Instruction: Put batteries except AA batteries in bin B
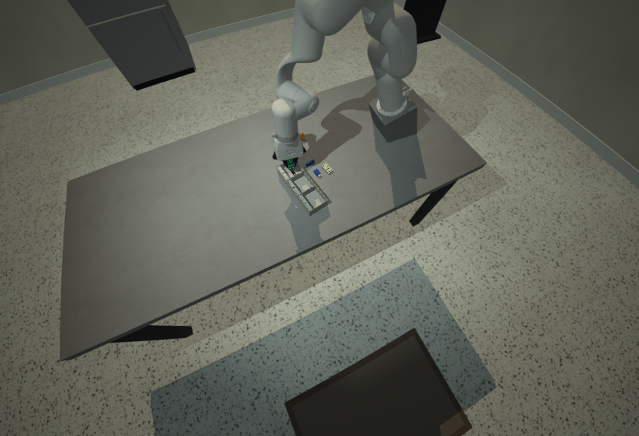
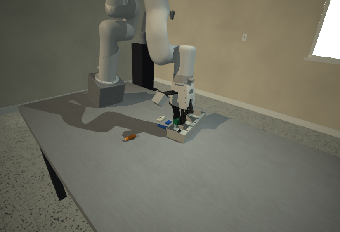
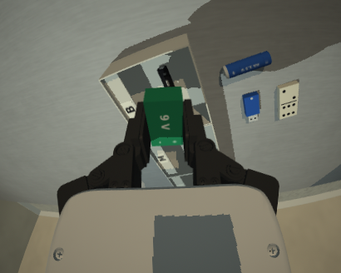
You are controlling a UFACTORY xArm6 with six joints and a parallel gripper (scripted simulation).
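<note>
Now: the black cylindrical battery 7 cm below my hand. Also, from my hand: grey bin row (1 cm behind, 8 cm to the left, 6 cm below); then blue cylindrical battery (8 cm behind, 1 cm to the right, 7 cm below); then green block battery (1 cm to the left, 1 cm below).
</note>
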